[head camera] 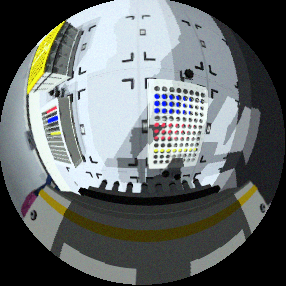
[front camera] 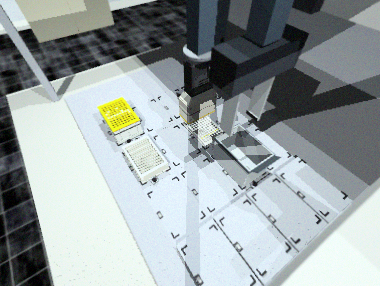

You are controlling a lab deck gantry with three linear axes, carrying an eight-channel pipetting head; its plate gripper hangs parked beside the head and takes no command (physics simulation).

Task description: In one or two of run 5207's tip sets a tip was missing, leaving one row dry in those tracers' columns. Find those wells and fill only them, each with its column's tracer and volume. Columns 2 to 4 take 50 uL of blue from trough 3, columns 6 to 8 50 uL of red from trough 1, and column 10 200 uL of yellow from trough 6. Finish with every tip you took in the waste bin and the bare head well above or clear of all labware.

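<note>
The white well plate (front camera: 204, 129) (head camera: 152, 114) lies below the pipetting head (front camera: 197, 105) (head camera: 150, 215), partly hidden in the front view. In the head view it shows blue in columns 2 to 4, red in 6 to 8 and yellow in 10; shadow and glare blur the wells towards the right side. The head's short dark nozzles (head camera: 152, 189) show at the bottom; I cannot tell whether one bears a tip. The trough block (front camera: 150, 175) (head camera: 72, 132) shows red, blue and yellow strips. The yellow tip rack (front camera: 119, 115) (head camera: 45, 57) stands beside it. My parked gripper (front camera: 242, 125) hangs open with nothing between its fingers.
The open waste bin (front camera: 239, 167) stands beside the plate in the front view, near and below the parked gripper. Dark corner brackets mark the deck positions. Dark round knobs (head camera: 189, 73) stand by the plate. A pale see-through post crosses the front view.
</note>
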